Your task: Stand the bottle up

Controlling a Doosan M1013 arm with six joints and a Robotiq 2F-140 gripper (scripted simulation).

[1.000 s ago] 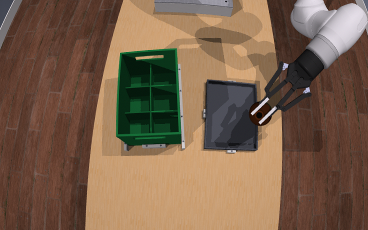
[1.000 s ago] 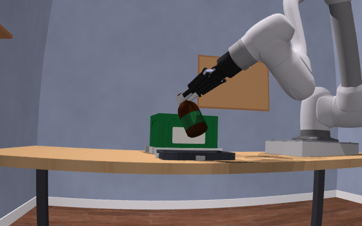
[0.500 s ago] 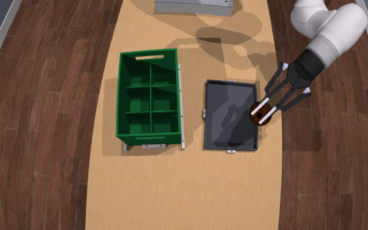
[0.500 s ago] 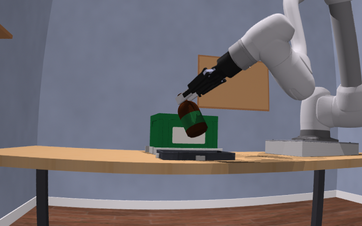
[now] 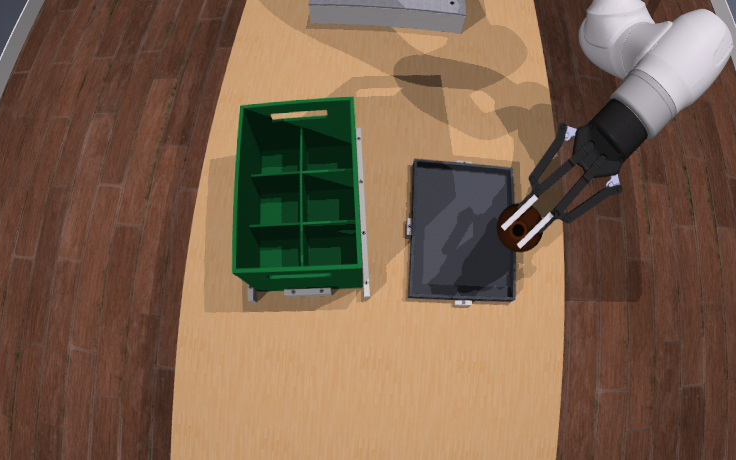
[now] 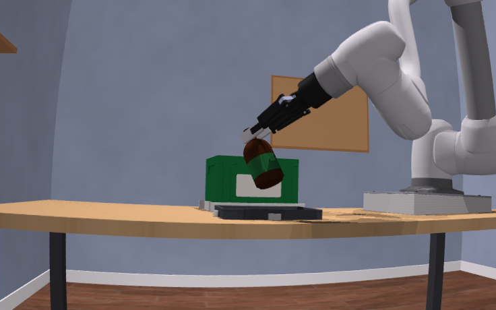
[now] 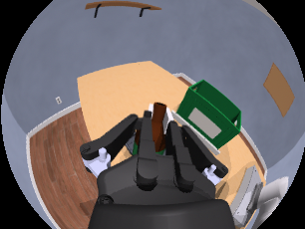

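Now: hand 1 cm past the brown bottle, 1 cm to the right of it and 6 cm above it. The rest, counted from my hand: dark tray: 4 cm behind, 5 cm to the right, 20 cm below; green crate: 7 cm behind, 33 cm to the right, 13 cm below.
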